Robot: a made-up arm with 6 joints. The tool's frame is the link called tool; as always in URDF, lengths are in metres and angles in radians. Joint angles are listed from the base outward.
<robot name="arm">
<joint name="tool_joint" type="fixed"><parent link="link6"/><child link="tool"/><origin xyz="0 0 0"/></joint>
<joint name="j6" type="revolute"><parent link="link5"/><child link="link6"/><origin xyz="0.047 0.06 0" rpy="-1.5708 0 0"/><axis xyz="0 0 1"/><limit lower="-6.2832" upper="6.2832"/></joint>
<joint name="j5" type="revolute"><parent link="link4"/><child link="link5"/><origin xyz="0 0 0" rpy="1.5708 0 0"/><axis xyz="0 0 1"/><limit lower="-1.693" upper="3.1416"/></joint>
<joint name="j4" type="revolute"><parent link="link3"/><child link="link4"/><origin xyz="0.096 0.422 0" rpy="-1.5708 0 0"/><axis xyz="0 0 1"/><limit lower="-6.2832" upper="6.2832"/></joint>
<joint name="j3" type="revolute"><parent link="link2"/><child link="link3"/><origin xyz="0.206 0.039 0" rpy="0 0 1.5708"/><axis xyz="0 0 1"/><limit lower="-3.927" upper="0.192"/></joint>
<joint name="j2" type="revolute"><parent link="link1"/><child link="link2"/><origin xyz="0 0 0" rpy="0 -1.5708 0"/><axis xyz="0 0 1"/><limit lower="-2.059" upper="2.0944"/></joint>
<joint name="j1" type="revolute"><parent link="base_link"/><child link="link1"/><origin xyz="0 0 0.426" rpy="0 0 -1.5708"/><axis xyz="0 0 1"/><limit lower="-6.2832" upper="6.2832"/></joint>
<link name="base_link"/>
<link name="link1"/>
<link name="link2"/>
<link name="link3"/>
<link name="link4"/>
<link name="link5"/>
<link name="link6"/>
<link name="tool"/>
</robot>
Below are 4 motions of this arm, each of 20 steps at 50 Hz.
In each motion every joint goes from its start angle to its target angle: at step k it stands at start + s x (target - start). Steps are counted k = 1, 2, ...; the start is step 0. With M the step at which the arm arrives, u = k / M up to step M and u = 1 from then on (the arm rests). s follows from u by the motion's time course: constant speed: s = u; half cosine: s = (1 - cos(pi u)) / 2; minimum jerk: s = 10 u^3 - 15 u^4 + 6 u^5.
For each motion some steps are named. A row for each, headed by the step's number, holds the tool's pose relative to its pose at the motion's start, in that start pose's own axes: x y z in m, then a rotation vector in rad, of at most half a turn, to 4 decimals.
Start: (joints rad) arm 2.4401 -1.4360 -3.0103 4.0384 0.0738 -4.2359
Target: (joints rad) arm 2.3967 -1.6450 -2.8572 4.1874 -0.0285 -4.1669
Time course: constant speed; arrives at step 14
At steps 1, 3, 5, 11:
1: 0.0056 -0.0017 -0.0005 0.0083 0.0005 0.0151
3: 0.0167 -0.0050 -0.0016 0.0253 0.0015 0.0452
5: 0.0279 -0.0084 -0.0030 0.0426 0.0025 0.0752
11: 0.0617 -0.0184 -0.0090 0.0966 0.0054 0.1648

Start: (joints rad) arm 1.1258 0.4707 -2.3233 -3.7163 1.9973 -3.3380
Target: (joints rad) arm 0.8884 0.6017 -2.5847 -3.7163 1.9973 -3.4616
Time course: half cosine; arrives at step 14
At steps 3, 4, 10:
3: -0.0011 0.0130 -0.0039 0.0185 0.0022 -0.0364
4: -0.0017 0.0224 -0.0065 0.0320 0.0041 -0.0627
10: 0.0006 0.0966 -0.0227 0.1430 0.0252 -0.2653

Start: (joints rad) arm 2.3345 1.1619 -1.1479 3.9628 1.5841 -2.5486
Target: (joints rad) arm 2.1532 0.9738 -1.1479 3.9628 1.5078 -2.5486
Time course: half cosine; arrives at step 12
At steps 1, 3, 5, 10, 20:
1: 0.0007 -0.0007 0.0015 -0.0021 0.0025 0.0023
3: 0.0065 -0.0058 0.0132 -0.0179 0.0212 0.0200
5: 0.0178 -0.0139 0.0336 -0.0444 0.0543 0.0501
10: 0.0526 -0.0296 0.0846 -0.1056 0.1405 0.1233
20: 0.0573 -0.0311 0.0906 -0.1124 0.1511 0.1318

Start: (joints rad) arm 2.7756 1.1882 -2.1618 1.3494 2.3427 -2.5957
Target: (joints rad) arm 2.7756 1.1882 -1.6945 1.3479 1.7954 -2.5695
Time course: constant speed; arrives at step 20
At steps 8, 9, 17, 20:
8: -0.0665 -0.0525 -0.0039 -0.1881 -0.0924 0.1548
9: -0.0743 -0.0600 -0.0037 -0.2097 -0.1048 0.1759
17: -0.1310 -0.1258 0.0036 -0.3657 -0.2106 0.3569
20: -0.1493 -0.1530 0.0090 -0.4159 -0.2531 0.4298

